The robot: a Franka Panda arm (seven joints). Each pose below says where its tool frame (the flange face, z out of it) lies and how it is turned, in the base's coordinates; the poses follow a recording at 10 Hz.
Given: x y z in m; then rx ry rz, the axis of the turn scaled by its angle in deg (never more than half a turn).
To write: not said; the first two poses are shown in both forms.
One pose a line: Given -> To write
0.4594 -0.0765 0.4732 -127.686 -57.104 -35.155 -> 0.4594 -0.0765 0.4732 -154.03 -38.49 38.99
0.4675 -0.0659 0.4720 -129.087 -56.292 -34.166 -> 0.4675 -0.0659 0.4720 -154.28 -37.24 38.32
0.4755 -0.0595 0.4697 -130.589 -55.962 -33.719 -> 0.4755 -0.0595 0.4697 -155.21 -36.30 38.15
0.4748 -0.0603 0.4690 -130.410 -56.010 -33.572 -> 0.4748 -0.0603 0.4690 -155.02 -36.28 38.18
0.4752 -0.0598 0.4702 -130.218 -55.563 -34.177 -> 0.4752 -0.0598 0.4702 -154.80 -36.75 37.72
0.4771 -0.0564 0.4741 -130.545 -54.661 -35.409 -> 0.4771 -0.0564 0.4741 -155.02 -37.38 36.87
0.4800 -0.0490 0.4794 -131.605 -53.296 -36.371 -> 0.4800 -0.0490 0.4794 -155.48 -37.52 35.65
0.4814 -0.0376 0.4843 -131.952 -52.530 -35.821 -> 0.4814 -0.0376 0.4843 -155.05 -37.02 34.94
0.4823 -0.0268 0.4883 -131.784 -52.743 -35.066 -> 0.4823 -0.0268 0.4883 -154.72 -36.61 35.14
